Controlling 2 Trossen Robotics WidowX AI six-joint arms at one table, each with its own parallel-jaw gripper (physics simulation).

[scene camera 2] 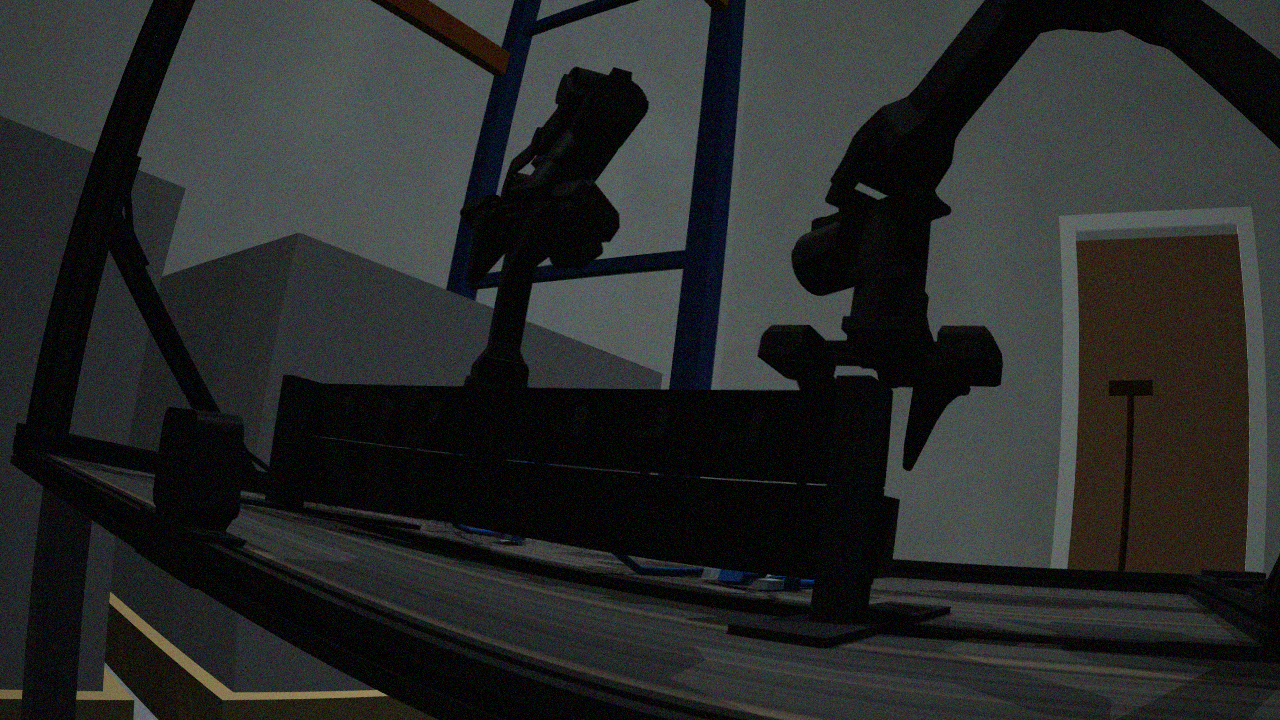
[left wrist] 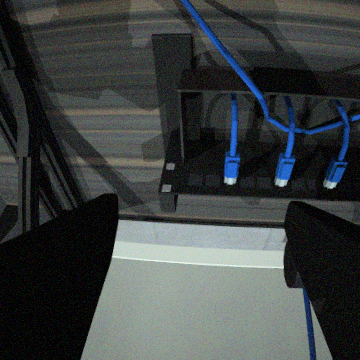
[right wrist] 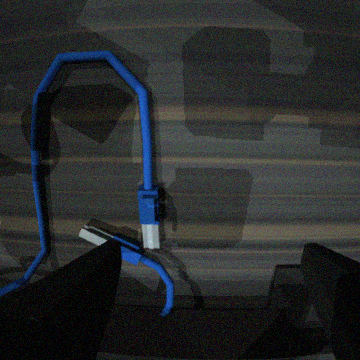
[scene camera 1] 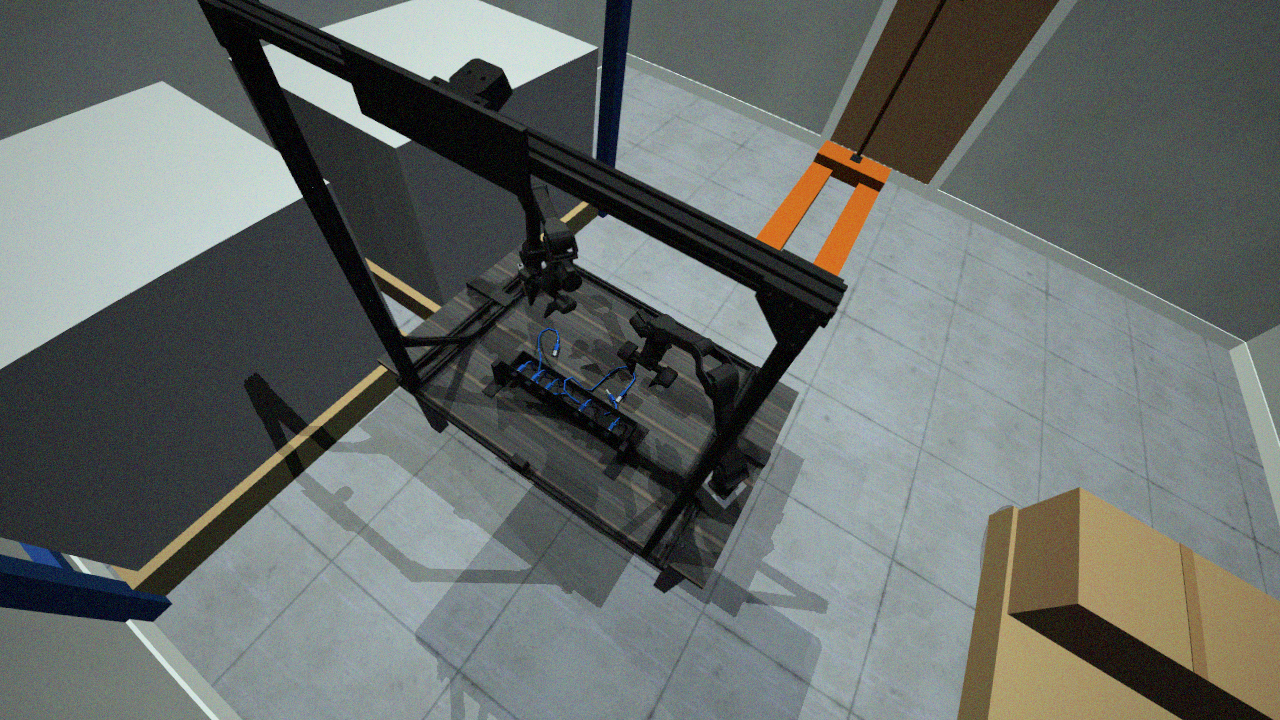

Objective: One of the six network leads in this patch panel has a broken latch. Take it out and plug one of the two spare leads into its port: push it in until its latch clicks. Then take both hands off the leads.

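Frame: origin at the left arm's base, x back, y right, z up, level; millimetres.
Where they show: left gripper, fingertip midpoint: [scene camera 2: 488,282] [left wrist: 204,210] [scene camera 1: 537,311]; right gripper, fingertip midpoint: [right wrist: 213,254] [scene camera 1: 640,380]; right arm's base at its link origin: [scene camera 1: 722,484].
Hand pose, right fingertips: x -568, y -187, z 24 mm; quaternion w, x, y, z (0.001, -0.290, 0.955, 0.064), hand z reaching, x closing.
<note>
Each offset is from my right fingertips to the top centre of the thing. "pt": to the spot under its first point.
The black patch panel [scene camera 1: 572,404] [scene camera 2: 572,429] holds blue leads; three plugs @(pt dx +156, dy +336, dz +2 mm) [left wrist: 232,169] @(pt dx +115, dy +306, dz +0 mm) [left wrist: 285,170] @(pt dx +72, dy +277, dz +0 mm) [left wrist: 335,173] sit along its edge in the left wrist view. In the right wrist view, a looped blue lead ends in a plug @(pt dx +14, dy +43, dz -81 mm) [right wrist: 149,206] with a clear tip, lying on the table. A second plug @(pt dx +4, dy +84, dz -77 mm) [right wrist: 131,255] lies slantwise beside it, its cable curving toward the panel, partly hidden by a finger. My right gripper [right wrist: 213,254] [scene camera 1: 648,367] is open above the table, with no lead between its fingers. My left gripper [left wrist: 204,210] [scene camera 1: 549,304] is open and empty, away from the plugs. Latches are too small to judge.
Another loose plug @(pt dx +238, dy +206, dz -81 mm) [scene camera 1: 555,351] hangs from a cable loop behind the panel's left part. A blue cable @(pt dx +222, dy +263, dz -35 mm) [left wrist: 225,55] crosses over the panel in the left wrist view. A black frame [scene camera 1: 313,192] stands around the wooden table. Panel feet @(pt dx -210, dy +148, dz -89 mm) [scene camera 2: 836,624] rest on the table.
</note>
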